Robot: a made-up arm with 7 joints.
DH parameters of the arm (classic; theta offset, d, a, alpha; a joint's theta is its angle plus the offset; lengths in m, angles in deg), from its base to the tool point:
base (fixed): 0 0.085 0 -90
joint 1: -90 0.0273 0.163 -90
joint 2: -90 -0.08 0.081 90
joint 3: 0 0.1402 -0.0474 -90
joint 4: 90 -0.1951 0.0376 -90
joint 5: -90 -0.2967 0.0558 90
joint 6: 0 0.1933 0.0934 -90
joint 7: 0 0.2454 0.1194 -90
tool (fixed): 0 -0.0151 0 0
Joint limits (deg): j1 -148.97..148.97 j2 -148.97..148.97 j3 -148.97..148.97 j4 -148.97..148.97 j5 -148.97..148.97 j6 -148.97..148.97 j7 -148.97..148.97
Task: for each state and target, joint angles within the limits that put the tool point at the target. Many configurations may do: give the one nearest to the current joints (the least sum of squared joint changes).
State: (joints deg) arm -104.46 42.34 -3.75 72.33 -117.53 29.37 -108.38
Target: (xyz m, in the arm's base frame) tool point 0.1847 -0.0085 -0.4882
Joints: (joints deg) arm -122.77 39.83 11.28 71.93 -103.27 49.33 -103.98
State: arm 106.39 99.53 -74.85 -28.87 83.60 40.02 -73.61
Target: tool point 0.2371 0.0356 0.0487
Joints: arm 95.52 91.42 -40.05 3.33 99.14 37.60 -35.49
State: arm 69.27 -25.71 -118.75 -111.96 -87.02 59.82 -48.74
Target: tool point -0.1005 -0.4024 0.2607
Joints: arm 66.43 -13.27 -94.12 -108.46 -104.68 71.67 -49.14
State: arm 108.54 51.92 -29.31 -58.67 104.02 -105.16 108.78
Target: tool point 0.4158 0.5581 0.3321
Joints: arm 114.43 50.41 -23.47 -59.82 97.01 -103.29 110.97
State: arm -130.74 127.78 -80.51 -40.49 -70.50 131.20 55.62
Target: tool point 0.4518 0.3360 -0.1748
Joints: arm -148.97 109.69 -82.27 -37.77 -63.68 147.33 46.16
